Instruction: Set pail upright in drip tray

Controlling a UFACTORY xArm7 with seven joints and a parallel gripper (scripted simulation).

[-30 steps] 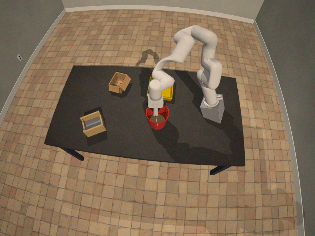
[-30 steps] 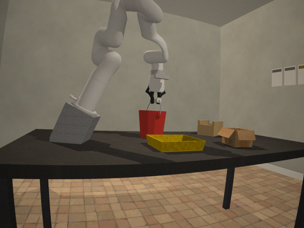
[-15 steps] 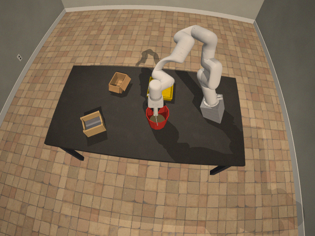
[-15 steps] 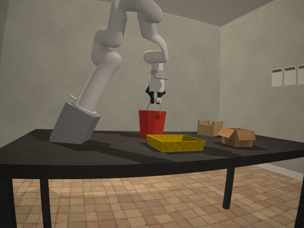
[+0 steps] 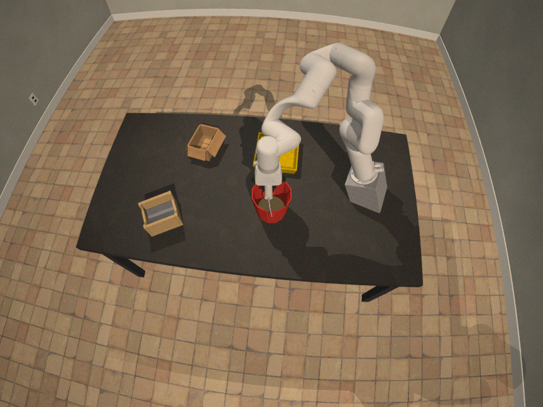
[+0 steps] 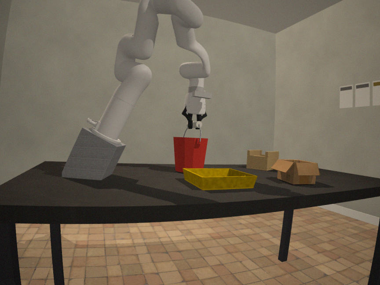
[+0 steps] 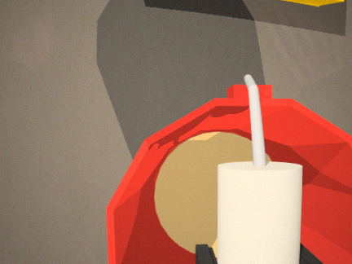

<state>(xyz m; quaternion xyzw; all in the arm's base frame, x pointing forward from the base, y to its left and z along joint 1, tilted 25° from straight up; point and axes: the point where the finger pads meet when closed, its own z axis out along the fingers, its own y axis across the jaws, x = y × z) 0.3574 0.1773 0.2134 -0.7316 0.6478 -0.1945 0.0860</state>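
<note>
The red pail is 10 mm behind my hand and 90 mm below it. The rest, counted from my hand: yellow drip tray: 20 mm behind, 310 mm to the right, 220 mm below; pail handle: 30 mm below; cardboard box: 360 mm ahead, 330 mm to the right, 180 mm below.
</note>
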